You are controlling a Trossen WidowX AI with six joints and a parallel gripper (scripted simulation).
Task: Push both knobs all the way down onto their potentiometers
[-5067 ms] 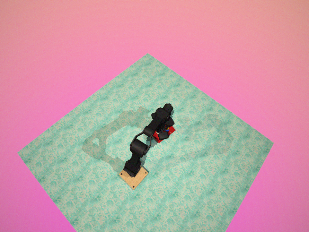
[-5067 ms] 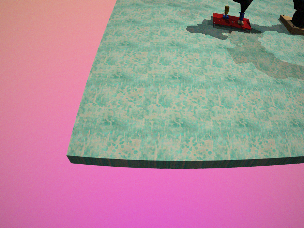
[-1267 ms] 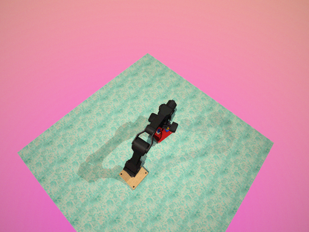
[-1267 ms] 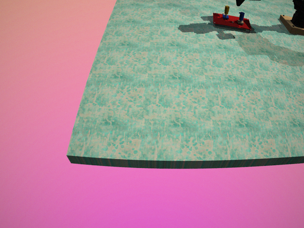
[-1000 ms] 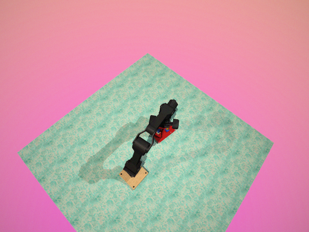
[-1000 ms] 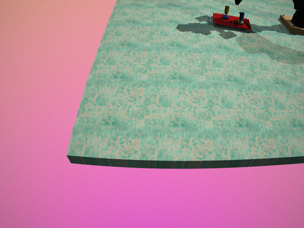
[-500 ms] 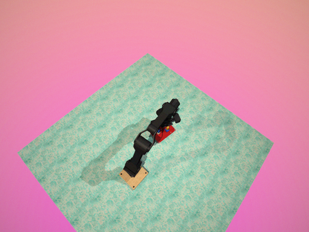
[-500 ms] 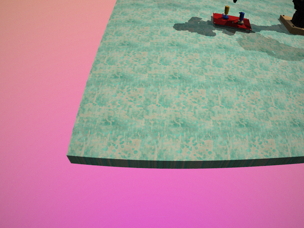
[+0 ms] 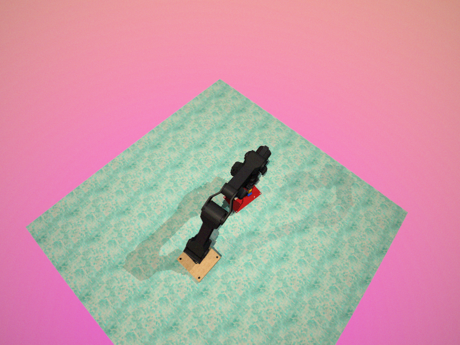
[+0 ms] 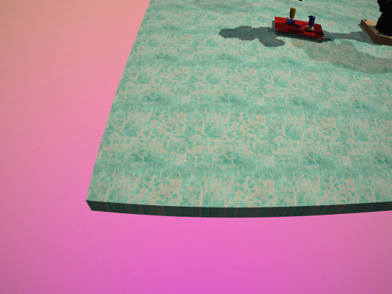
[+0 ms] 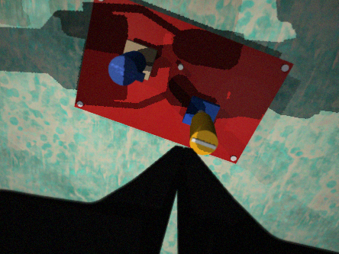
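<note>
The blue potentiometer lies 20 mm ahead of my gripper tip, 10 mm to the right of it and 60 mm below it. Round my gripper tip: tan potentiometer 40 mm behind, 20 mm to the left, 60 mm below.
</note>
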